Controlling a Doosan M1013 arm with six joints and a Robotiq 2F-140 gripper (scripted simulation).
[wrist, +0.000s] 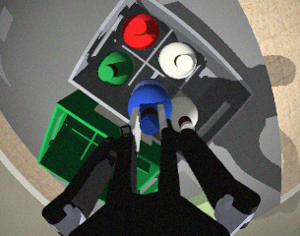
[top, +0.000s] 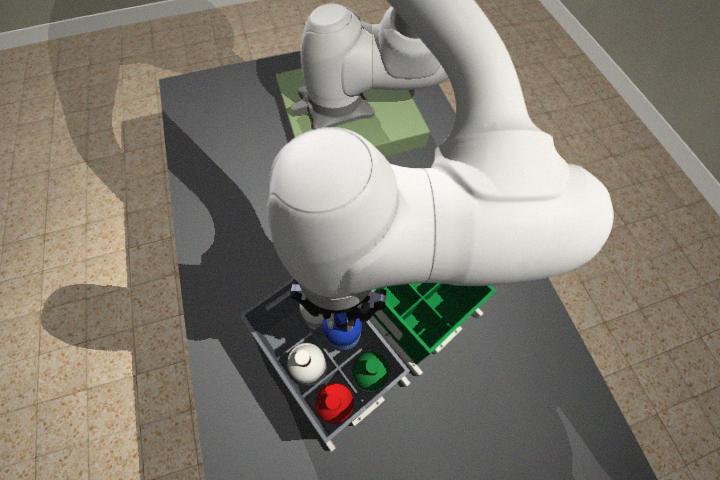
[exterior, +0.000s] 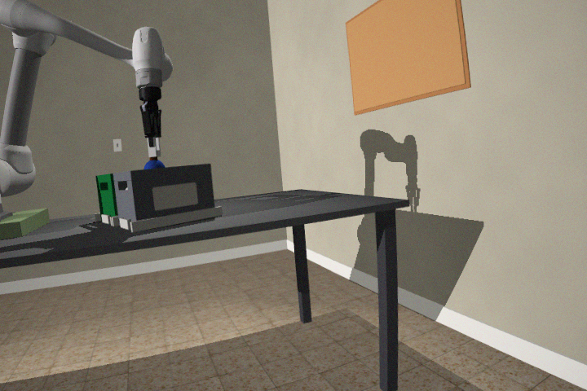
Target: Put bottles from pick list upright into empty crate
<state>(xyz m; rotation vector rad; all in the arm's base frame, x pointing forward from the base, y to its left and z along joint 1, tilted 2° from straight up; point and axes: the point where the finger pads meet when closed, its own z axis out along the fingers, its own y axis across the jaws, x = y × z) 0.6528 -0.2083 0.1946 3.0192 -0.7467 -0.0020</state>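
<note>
My gripper is now 80 mm above the blue bottle and 10 mm past it. The rest, counted from my hand: green bottle 160 mm below, 80 mm ahead, 30 mm to the left; red bottle 160 mm below, 110 mm ahead, 60 mm to the right; grey crate 170 mm below, 40 mm to the right, 10 mm ahead.
</note>
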